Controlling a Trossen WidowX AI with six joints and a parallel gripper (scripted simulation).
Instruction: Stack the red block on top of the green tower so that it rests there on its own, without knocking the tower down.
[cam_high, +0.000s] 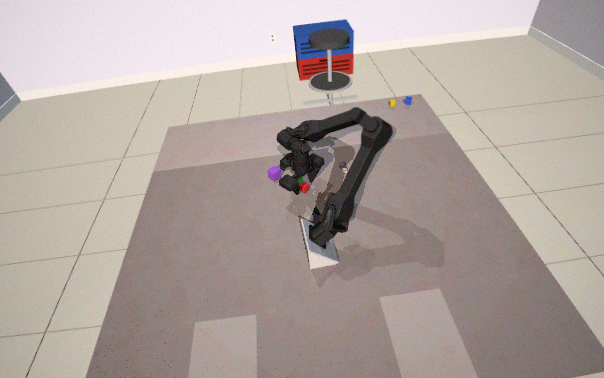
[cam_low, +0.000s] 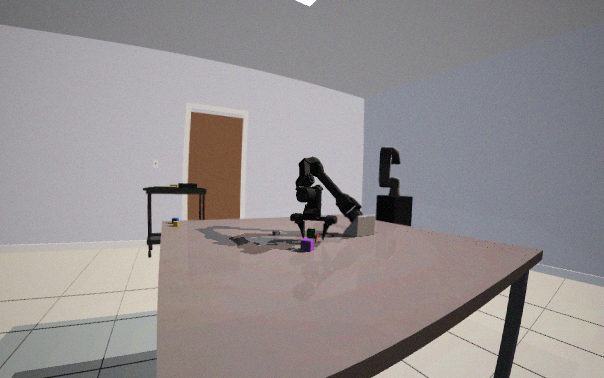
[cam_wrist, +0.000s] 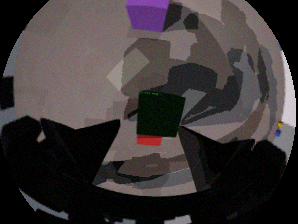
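My gripper tip is now 8 cm short of the purple block, 12 cm to the right of it and 1 cm below it. Round my gripper tip: red block (1 cm above); then blue block (56 cm ahead, 53 cm to the right, 1 cm above); then yellow block (55 cm ahead, 45 cm to the right).
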